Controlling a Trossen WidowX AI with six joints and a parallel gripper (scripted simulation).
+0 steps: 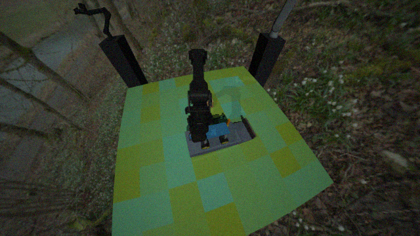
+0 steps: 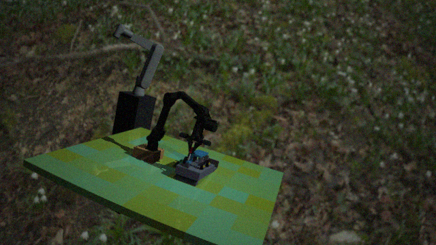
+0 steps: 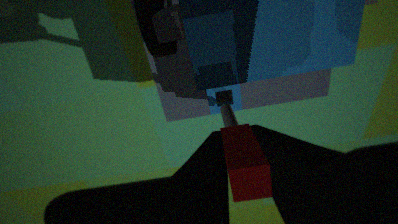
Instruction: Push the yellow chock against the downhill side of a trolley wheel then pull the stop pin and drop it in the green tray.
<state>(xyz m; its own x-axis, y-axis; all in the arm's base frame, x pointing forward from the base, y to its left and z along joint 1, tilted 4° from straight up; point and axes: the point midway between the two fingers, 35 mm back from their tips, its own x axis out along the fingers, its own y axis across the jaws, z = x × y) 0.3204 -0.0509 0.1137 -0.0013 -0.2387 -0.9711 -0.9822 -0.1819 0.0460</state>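
Now: gripper tip 14 cm past the green tray, 19 cm to the right of it and 18 cm above it. Round my gripper tip: red-headed stop pin right at my gripper tip; then blue trolley 11 cm to the left, 6 cm below; then grey ramp 11 cm to the left, 12 cm below.
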